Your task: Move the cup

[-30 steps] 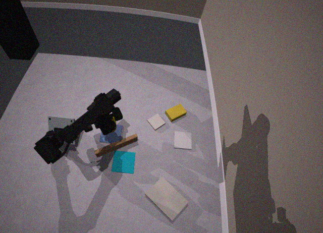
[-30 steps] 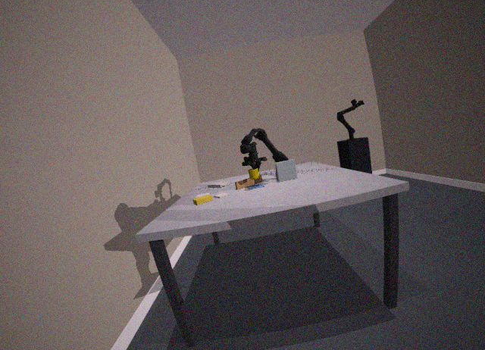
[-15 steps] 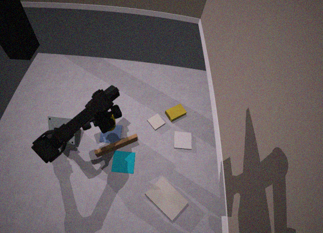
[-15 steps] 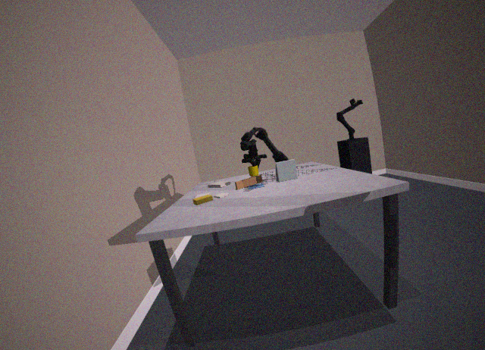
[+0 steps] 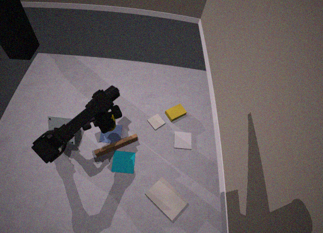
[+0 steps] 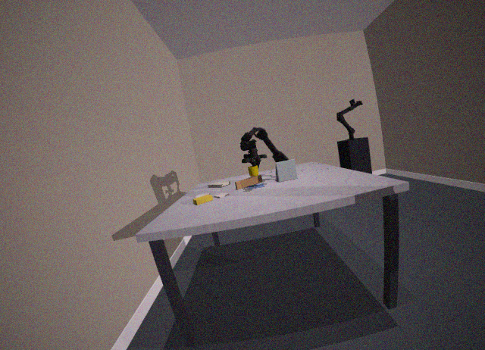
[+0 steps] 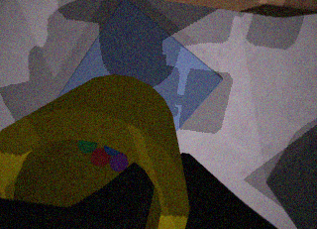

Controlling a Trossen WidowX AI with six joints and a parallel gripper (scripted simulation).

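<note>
Now: the teal pad 14 cm to the right of my gripper tip, 12 cm below it and 11 cm ahead of it. Also, from my gripper tip: wooden bar 10 cm below, 7 cm to the right, 7 cm ahead; then beige slab 34 cm ahead, 31 cm to the right, 10 cm below; then yellow block 39 cm ahead, 18 cm to the left, 10 cm below.
</note>
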